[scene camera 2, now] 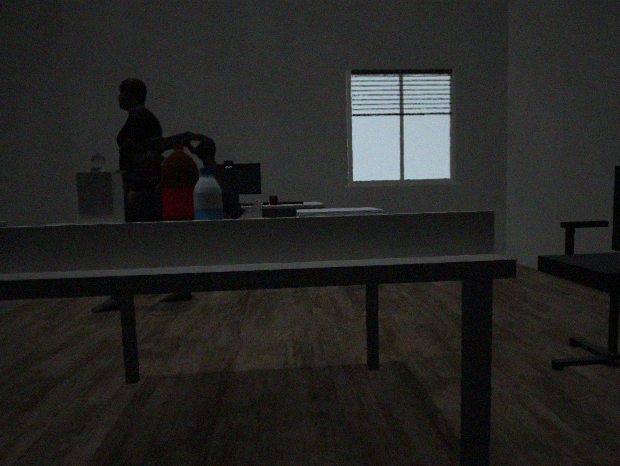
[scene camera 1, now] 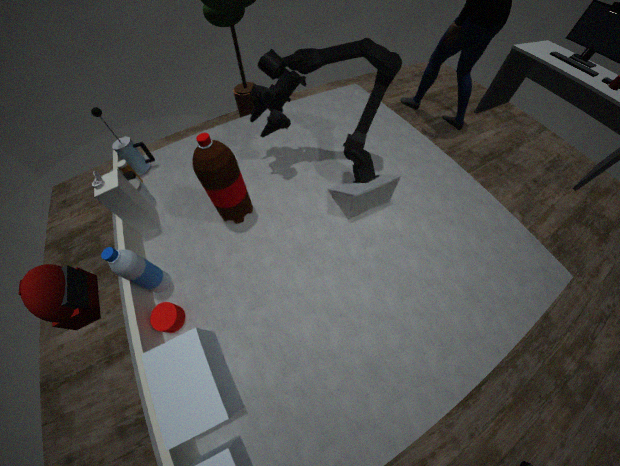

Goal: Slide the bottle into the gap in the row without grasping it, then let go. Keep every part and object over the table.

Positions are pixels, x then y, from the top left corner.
Labels:
A large brown bottle shows in scene camera 2 and in scene camera 1. A blue-capped bottle shows in scene camera 2 [208, 205] and in scene camera 1 [127, 264]. A red cylinder shows in scene camera 1 [167, 317]; in scene camera 2 it is hidden by a low wall. The same spot on the large brown bottle: [scene camera 2: 179, 174] is [scene camera 1: 196, 175].

